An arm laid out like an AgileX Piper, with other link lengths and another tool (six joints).
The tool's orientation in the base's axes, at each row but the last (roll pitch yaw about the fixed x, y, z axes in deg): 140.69, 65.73, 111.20; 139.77, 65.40, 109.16; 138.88, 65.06, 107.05; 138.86, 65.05, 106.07; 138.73, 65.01, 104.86; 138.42, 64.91, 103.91; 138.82, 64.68, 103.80; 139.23, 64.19, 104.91; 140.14, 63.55, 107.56
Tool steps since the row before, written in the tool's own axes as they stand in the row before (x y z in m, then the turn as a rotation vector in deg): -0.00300, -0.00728, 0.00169, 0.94, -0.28, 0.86; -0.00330, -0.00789, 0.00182, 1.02, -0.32, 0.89; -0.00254, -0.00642, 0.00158, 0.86, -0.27, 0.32; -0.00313, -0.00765, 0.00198, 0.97, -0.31, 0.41; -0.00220, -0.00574, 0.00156, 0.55, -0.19, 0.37; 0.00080, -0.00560, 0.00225, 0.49, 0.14, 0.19; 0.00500, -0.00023, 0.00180, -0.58, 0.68, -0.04; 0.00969, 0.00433, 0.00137, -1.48, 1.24, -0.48; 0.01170, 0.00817, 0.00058, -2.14, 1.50, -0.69
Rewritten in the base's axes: -0.00186, -0.00783, 0.00030, 0.44, -0.24, -1.20; -0.00219, -0.00846, 0.00030, 0.44, -0.25, -1.30; -0.00188, -0.00683, 0.00002, 0.01, -0.01, -0.96; -0.00228, -0.00819, 0.00009, 0.05, -0.04, -1.10; -0.00178, -0.00608, -0.00010, 0.13, -0.10, -0.67; -0.00152, -0.00507, -0.00301, 0.18, 0.21, -0.46; 0.00080, 0.00100, -0.00516, 0.43, 0.29, 0.73; 0.00253, 0.00671, -0.00794, 0.50, 0.56, 1.84; 0.00347, 0.01106, -0.00834, 0.56, 0.58, 2.58
